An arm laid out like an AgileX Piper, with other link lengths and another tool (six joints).
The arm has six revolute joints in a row. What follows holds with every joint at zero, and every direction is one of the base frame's. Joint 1 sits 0.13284 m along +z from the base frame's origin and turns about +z. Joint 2 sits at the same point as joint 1 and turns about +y. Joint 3 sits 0.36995 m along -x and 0.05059 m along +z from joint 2 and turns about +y. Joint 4 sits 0.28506 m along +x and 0.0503 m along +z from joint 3 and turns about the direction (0.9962, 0, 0.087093). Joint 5 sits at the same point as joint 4 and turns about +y. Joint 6 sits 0.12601 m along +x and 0.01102 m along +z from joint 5 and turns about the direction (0.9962, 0, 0.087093). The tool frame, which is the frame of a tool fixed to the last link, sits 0.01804 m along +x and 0.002 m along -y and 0.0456 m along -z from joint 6; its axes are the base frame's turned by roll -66.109, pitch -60.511 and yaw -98.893 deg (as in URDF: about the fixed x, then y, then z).
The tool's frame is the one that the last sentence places.
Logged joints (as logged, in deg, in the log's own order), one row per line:
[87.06 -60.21 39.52 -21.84 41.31 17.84]
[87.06 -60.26 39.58 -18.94 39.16 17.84]
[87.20 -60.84 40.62 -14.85 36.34 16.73]
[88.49 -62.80 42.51 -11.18 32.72 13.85]
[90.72 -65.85 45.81 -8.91 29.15 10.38]
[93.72 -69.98 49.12 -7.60 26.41 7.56]
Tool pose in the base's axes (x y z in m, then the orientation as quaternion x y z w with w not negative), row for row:
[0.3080 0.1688 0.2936 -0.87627 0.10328 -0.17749 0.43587]
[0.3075 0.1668 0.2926 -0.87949 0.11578 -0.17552 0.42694]
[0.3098 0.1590 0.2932 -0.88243 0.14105 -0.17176 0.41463]
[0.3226 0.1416 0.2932 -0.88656 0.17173 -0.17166 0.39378]
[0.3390 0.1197 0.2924 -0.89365 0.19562 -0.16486 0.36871]
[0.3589 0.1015 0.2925 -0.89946 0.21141 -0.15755 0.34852]
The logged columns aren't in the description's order. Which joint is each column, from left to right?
Columns, left to right: joint 2, joint 3, joint 5, joint 6, joint 4, joint 1.
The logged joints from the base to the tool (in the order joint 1, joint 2, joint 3, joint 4, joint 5, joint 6), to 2 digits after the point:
[17.84 87.06 -60.21 41.31 39.52 -21.84]
[17.84 87.06 -60.26 39.16 39.58 -18.94]
[16.73 87.20 -60.84 36.34 40.62 -14.85]
[13.85 88.49 -62.80 32.72 42.51 -11.18]
[10.38 90.72 -65.85 29.15 45.81 -8.91]
[7.56 93.72 -69.98 26.41 49.12 -7.60]

